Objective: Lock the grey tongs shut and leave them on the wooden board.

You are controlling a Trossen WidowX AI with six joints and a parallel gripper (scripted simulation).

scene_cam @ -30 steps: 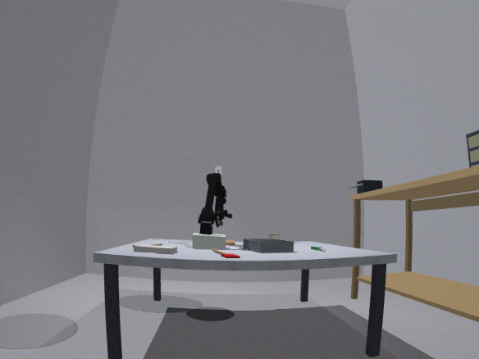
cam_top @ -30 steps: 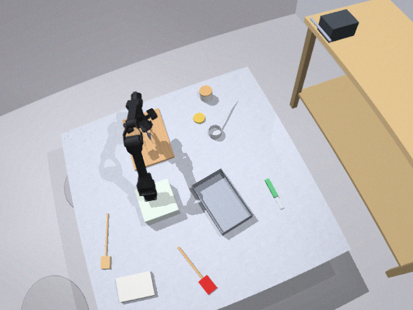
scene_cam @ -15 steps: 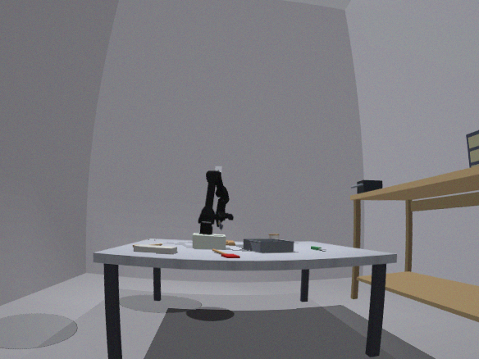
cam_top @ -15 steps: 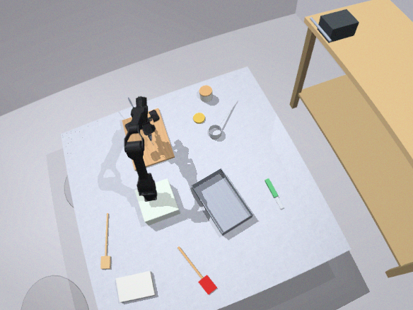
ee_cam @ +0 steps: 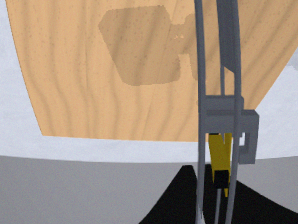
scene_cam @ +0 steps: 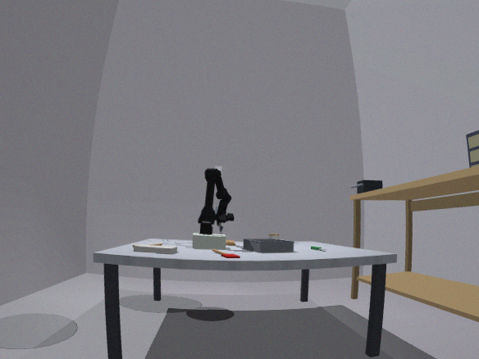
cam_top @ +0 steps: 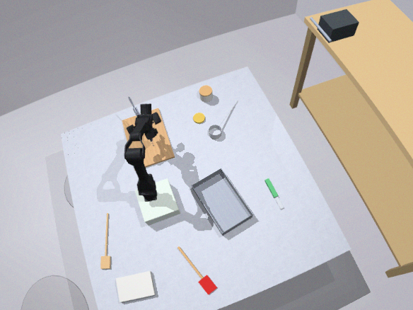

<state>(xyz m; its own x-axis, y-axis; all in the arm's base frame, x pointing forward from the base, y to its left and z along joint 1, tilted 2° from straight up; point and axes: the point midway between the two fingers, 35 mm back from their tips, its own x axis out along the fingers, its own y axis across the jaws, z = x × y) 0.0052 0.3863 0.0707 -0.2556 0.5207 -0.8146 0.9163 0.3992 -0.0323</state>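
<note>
The wooden board is 20 mm to the right of my gripper tip and 120 mm below it. The rest, counted from my gripper tip: grey roasting tin (360 mm ahead, 490 mm to the right, 100 mm below); capped jar (390 mm ahead, 210 mm to the left, 90 mm below); yellow disc (320 mm ahead, 60 mm to the left, 120 mm below).
</note>
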